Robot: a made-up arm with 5 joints. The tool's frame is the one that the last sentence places. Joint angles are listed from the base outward.
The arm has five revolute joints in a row. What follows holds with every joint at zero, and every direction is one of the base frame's. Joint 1 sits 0.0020 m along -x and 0.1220 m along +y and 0.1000 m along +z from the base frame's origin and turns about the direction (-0.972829, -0.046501, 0.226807). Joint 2 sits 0.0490 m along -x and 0.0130 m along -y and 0.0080 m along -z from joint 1 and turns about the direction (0.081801, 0.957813, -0.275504). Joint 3 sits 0.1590 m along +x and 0.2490 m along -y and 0.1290 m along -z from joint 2 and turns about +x. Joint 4 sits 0.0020 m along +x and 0.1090 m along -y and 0.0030 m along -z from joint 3 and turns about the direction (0.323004, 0.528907, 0.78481). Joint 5 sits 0.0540 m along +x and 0.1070 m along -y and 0.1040 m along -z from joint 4 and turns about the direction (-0.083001, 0.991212, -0.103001). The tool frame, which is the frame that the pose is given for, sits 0.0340 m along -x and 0.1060 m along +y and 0.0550 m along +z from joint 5; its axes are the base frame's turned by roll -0.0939, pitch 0.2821 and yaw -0.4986 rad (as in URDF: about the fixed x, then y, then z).
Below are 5 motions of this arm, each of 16 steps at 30 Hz.
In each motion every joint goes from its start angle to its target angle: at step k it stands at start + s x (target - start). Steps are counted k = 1, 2, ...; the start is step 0. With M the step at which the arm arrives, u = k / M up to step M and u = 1 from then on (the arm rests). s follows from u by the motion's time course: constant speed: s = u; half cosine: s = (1 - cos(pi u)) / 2; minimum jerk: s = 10 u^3 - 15 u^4 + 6 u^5.
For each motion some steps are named. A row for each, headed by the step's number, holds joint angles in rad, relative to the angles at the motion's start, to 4 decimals.
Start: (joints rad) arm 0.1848 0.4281 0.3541 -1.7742 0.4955
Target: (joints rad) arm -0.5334 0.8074 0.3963 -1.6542 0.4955
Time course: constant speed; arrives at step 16
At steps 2, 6, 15, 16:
2: -0.0898 0.0474 0.0053 0.0150 0.0000
6: -0.2693 0.1422 0.0158 0.0450 0.0000
15: -0.6733 0.3556 0.0396 0.1125 0.0000
16: -0.7182 0.3793 0.0422 0.1200 0.0000

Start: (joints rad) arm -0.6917 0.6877 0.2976 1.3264 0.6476
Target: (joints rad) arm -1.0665 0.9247 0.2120 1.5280 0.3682
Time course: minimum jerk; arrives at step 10
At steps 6, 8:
6: -0.2558 0.1618 -0.0584 0.1376 -0.1907
8: -0.3531 0.2233 -0.0806 0.1899 -0.2632

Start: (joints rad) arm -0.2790 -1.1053 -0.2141 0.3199 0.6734
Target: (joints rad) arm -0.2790 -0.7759 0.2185 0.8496 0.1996
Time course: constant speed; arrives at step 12
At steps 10, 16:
10: 0.0000 0.2745 0.3605 0.4414 -0.3948
16: 0.0000 0.3294 0.4326 0.5297 -0.4738

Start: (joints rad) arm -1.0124 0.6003 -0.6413 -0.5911 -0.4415
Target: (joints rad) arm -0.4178 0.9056 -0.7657 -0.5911 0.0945
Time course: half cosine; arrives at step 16
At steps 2, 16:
2: 0.0226 0.0116 -0.0047 0.0000 0.0204
16: 0.5946 0.3053 -0.1244 0.0000 0.5360

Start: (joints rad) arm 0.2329 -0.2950 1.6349 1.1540 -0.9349
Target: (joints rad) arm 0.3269 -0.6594 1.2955 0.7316 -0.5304
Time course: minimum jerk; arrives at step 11
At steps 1, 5, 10, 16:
1: 0.0006 -0.0024 -0.0022 -0.0028 0.0026
5: 0.0390 -0.1513 -0.1409 -0.1754 0.1680
10: 0.0934 -0.3620 -0.3372 -0.4196 0.4019
16: 0.0940 -0.3644 -0.3394 -0.4224 0.4045

